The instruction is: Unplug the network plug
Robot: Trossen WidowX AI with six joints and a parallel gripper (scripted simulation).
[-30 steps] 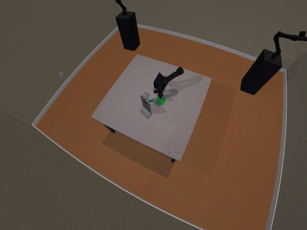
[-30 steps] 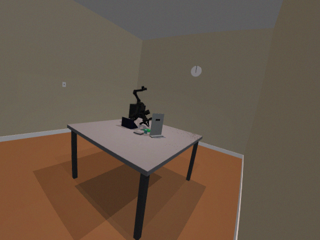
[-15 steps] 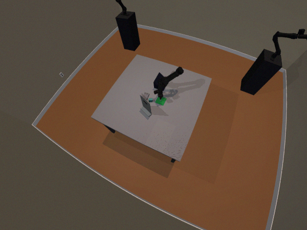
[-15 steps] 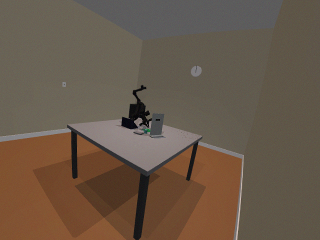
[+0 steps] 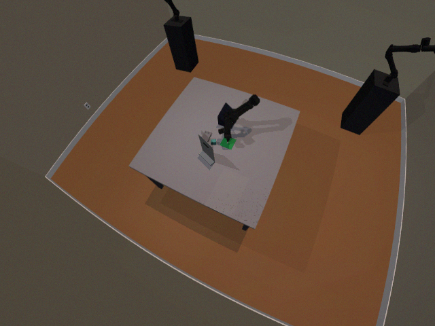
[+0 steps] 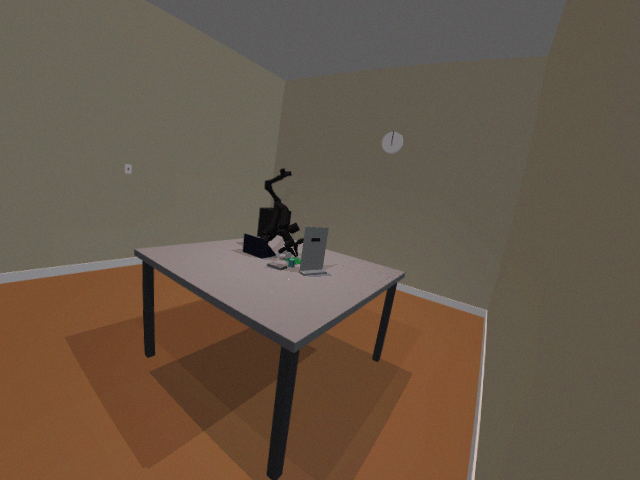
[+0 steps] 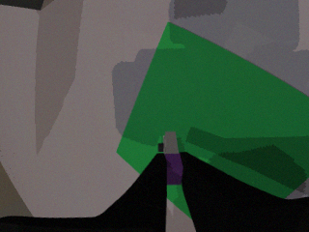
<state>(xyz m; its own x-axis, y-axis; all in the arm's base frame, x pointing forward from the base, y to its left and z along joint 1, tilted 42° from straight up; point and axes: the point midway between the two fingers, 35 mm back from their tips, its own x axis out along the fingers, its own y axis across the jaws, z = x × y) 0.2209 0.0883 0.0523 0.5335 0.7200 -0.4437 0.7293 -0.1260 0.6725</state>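
Right now the green marked square is 10 mm behind my gripper tip and 30 mm below it. Also, from my gripper tip: network plug right at my gripper tip; teal block 50 mm ahead, 120 mm to the right, 10 mm below; flat grey piece 10 mm ahead, 220 mm to the right, 20 mm below.
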